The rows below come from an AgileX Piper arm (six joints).
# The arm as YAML. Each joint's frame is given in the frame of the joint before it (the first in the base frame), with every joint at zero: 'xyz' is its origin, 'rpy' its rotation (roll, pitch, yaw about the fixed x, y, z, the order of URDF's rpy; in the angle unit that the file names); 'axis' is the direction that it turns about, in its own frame. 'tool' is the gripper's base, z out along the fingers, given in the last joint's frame.
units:
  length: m
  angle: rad
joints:
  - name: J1
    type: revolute
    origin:
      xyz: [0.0, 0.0, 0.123]
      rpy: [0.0, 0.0, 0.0]
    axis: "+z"
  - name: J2
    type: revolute
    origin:
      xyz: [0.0, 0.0, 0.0]
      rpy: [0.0, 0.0, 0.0]
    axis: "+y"
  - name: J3
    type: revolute
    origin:
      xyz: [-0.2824, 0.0, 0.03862]
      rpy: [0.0, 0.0, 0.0]
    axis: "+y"
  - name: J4
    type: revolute
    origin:
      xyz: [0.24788, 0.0, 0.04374]
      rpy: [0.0, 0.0, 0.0]
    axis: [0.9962, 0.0, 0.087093]
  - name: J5
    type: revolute
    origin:
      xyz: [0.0, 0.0, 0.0]
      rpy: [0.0, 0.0, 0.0]
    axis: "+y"
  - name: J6
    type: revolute
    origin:
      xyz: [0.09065, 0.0, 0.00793]
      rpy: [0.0, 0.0, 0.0]
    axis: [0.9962, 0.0, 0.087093]
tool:
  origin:
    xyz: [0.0, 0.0, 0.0]
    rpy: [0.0, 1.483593, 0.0]
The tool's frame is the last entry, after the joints.
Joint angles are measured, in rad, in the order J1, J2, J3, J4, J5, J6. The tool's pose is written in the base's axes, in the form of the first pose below.
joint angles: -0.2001 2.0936 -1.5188 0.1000 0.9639 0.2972
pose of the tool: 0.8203 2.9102 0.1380 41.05 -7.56 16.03
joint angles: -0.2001 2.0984 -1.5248 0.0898 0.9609 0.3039
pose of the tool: 0.8213 2.9059 0.1255 41.18 -7.67 15.97
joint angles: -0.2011 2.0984 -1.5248 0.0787 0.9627 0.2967
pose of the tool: 0.8042 2.9123 0.1104 41.14 -7.79 15.97
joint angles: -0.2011 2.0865 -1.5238 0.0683 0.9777 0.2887
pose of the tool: 0.7845 2.9217 0.0968 40.93 -7.82 16.42
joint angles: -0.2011 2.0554 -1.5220 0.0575 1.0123 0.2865
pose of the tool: 0.7722 2.9304 0.0837 40.43 -7.79 17.62
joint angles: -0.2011 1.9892 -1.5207 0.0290 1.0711 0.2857
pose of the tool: 0.7470 2.9303 0.0473 39.41 -7.80 20.21
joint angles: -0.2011 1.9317 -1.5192 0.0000 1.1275 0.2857
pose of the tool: 0.7287 2.9346 0.0076 38.33 -7.81 22.39
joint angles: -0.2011 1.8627 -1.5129 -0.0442 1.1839 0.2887
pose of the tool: 0.7104 2.9302 -0.0550 36.91 -7.90 24.83
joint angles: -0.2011 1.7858 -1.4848 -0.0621 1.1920 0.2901
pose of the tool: 0.6966 2.8904 -0.0776 35.43 -7.76 26.93
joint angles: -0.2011 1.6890 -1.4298 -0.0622 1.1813 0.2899
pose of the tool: 0.6853 2.8393 -0.0736 33.42 -7.35 28.89
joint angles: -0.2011 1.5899 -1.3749 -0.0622 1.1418 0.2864
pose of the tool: 0.6610 2.7594 -0.0674 31.50 -6.95 30.77
